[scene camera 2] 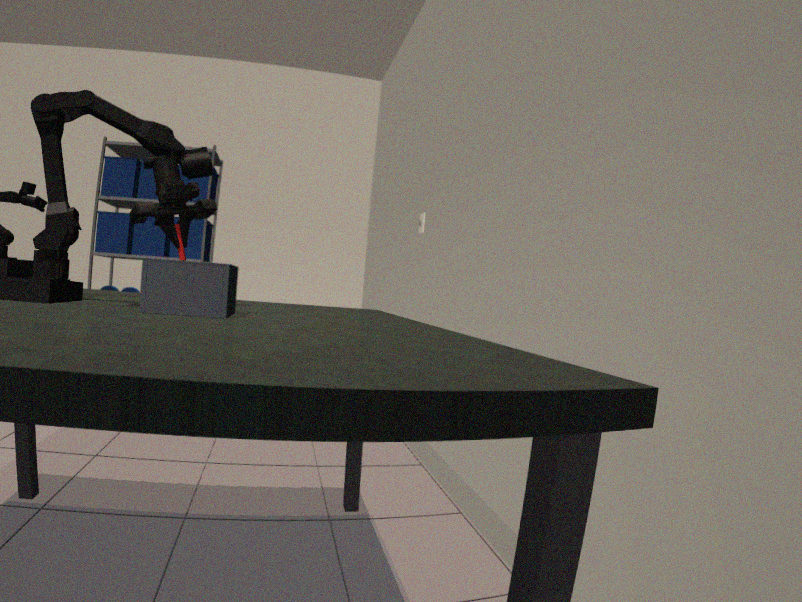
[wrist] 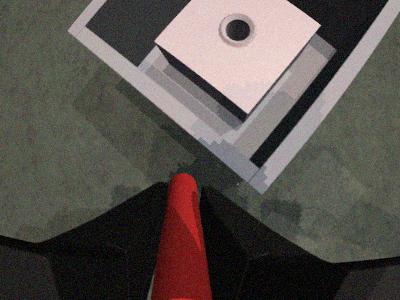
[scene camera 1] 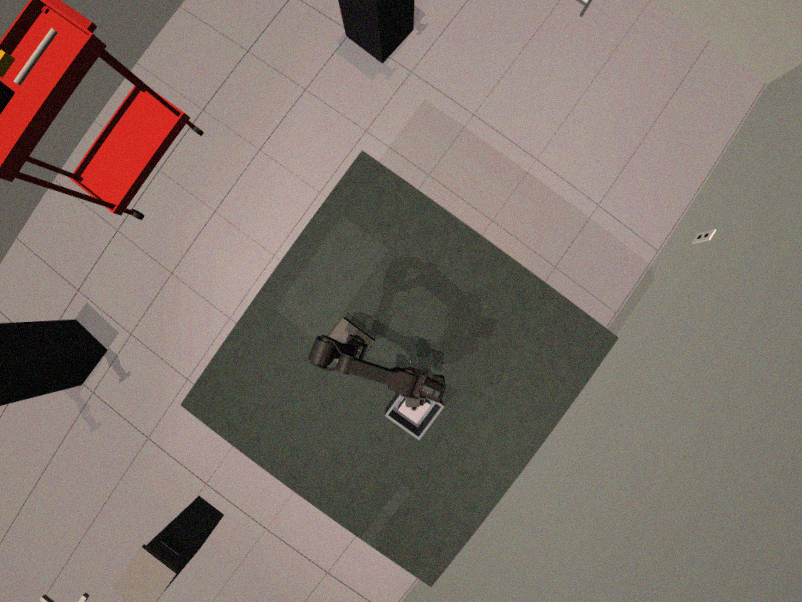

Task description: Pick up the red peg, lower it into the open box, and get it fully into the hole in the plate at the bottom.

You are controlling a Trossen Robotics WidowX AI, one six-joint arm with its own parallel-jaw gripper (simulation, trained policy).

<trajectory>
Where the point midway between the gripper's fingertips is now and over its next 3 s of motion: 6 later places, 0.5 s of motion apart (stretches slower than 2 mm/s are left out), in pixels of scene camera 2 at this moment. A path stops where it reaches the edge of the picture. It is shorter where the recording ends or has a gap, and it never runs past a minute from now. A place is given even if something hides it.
My gripper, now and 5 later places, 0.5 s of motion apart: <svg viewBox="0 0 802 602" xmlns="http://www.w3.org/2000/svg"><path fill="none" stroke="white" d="M181 247L189 244L192 254L193 273L203 271L202 270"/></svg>
</trajectory>
